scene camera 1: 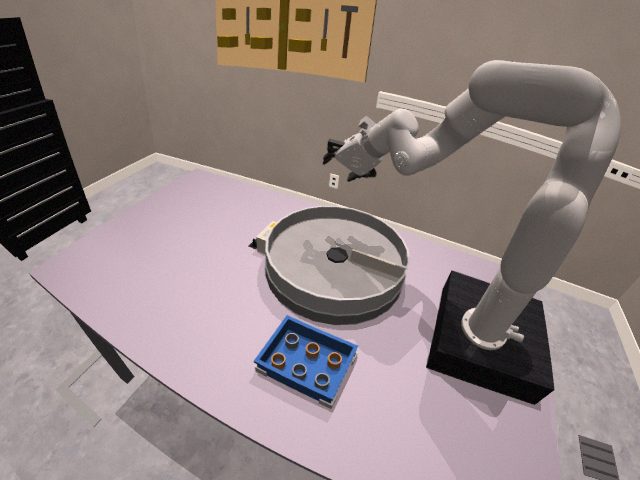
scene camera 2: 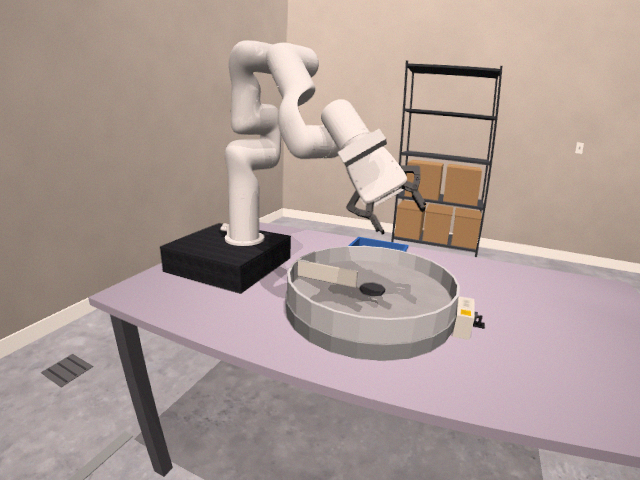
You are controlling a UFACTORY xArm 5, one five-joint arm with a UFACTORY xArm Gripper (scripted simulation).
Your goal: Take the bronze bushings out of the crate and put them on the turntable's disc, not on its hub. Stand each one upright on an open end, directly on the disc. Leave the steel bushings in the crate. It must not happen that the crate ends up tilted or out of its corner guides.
Path:
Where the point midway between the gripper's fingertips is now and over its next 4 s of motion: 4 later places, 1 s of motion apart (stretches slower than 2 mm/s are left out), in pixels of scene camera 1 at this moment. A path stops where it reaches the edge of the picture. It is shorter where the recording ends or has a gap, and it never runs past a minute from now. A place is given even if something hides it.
My gripper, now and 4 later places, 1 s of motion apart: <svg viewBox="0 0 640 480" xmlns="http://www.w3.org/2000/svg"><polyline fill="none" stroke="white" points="336,169 370,202 394,220 361,273 316,324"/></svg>

